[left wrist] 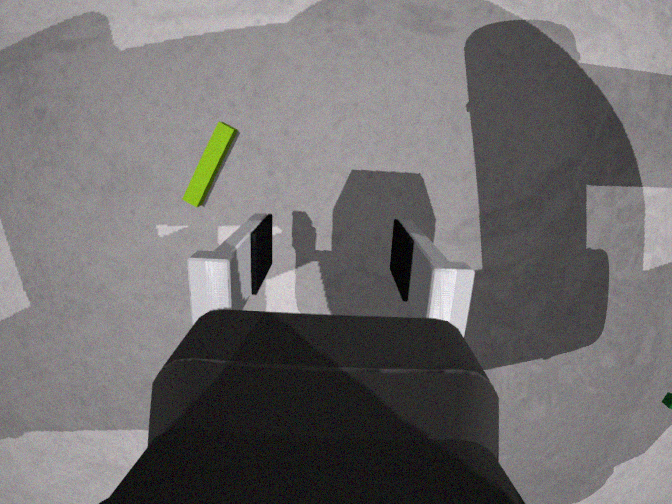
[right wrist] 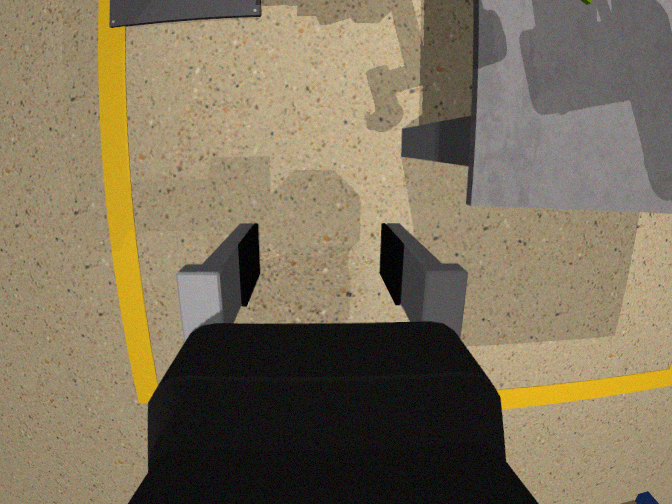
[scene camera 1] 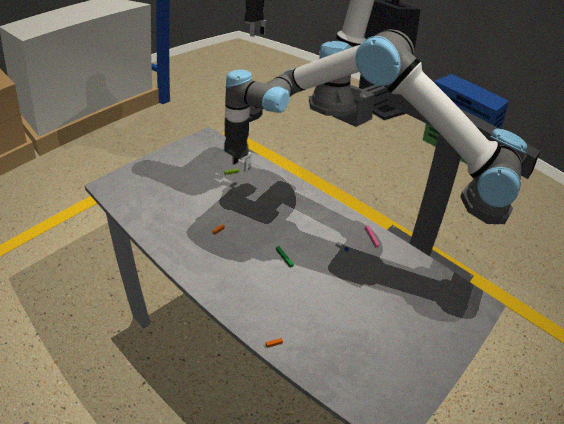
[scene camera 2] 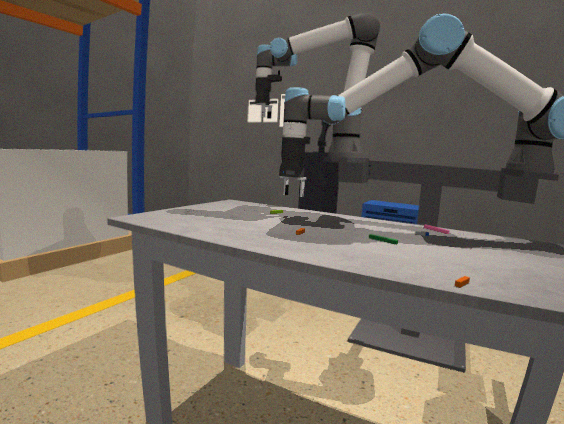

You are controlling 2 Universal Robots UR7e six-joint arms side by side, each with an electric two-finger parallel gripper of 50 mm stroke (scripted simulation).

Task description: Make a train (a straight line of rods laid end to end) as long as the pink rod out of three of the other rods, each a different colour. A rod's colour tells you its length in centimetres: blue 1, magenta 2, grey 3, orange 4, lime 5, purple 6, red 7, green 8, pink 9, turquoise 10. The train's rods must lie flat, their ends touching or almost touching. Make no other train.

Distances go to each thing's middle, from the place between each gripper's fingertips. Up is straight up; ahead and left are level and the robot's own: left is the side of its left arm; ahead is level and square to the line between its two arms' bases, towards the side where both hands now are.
My left gripper [scene camera 2: 293, 195] is now 1 cm past the lime rod [left wrist: 223, 135], 8 cm to the left of it and 8 cm above it.
Now: right hand 330 mm short of the lime rod, 340 mm to the right of it and 400 mm above it.
